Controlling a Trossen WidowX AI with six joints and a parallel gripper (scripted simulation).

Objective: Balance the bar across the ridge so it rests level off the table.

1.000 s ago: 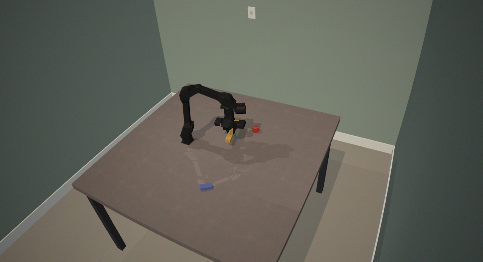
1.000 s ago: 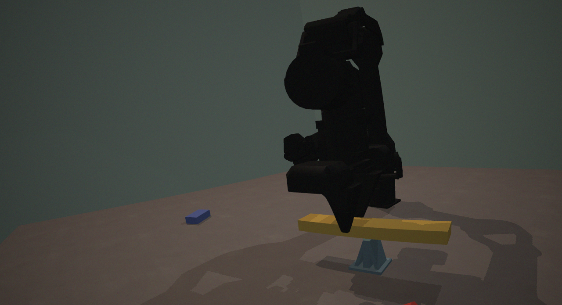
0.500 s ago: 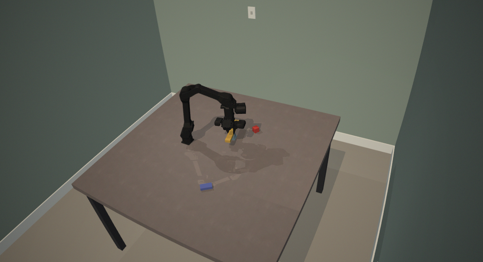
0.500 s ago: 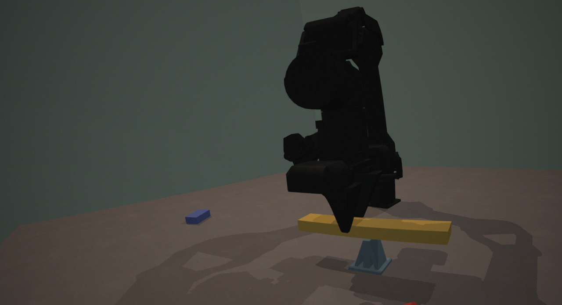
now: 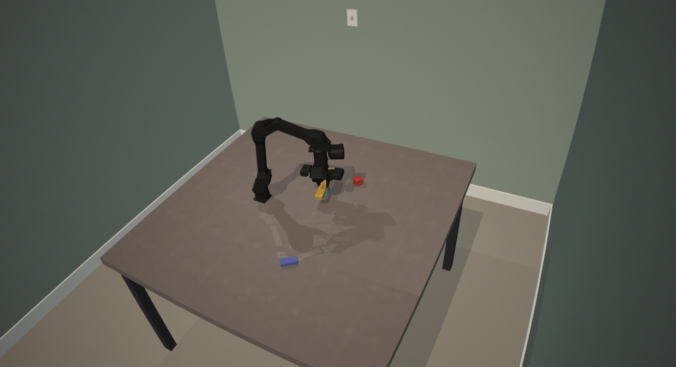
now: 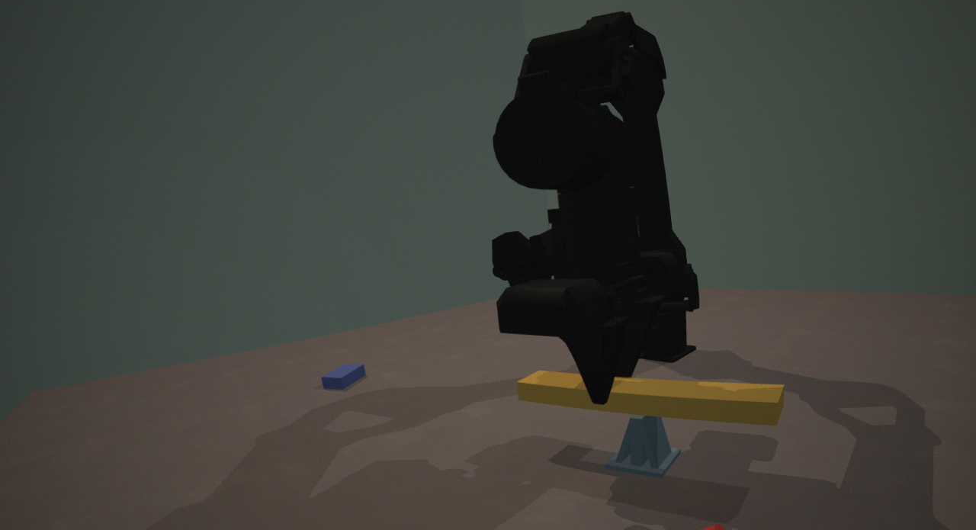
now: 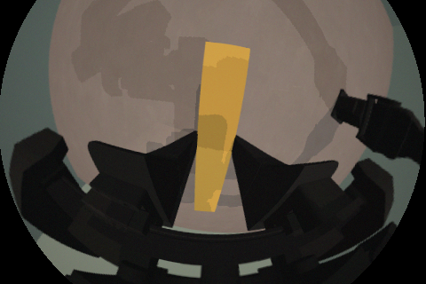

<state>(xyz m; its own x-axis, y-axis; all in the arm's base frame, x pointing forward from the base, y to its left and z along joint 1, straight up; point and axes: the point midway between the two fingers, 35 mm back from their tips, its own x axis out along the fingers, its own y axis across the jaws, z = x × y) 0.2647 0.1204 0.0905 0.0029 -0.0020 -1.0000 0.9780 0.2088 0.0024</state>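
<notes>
My gripper tip is now 3 cm to the right of the yellow bar and 1 cm past it. Also, from my gripper tip: blue block (41 cm to the right, 6 cm ahead, 5 cm below); red cube (15 cm to the left, 10 cm ahead, 4 cm below).
</notes>
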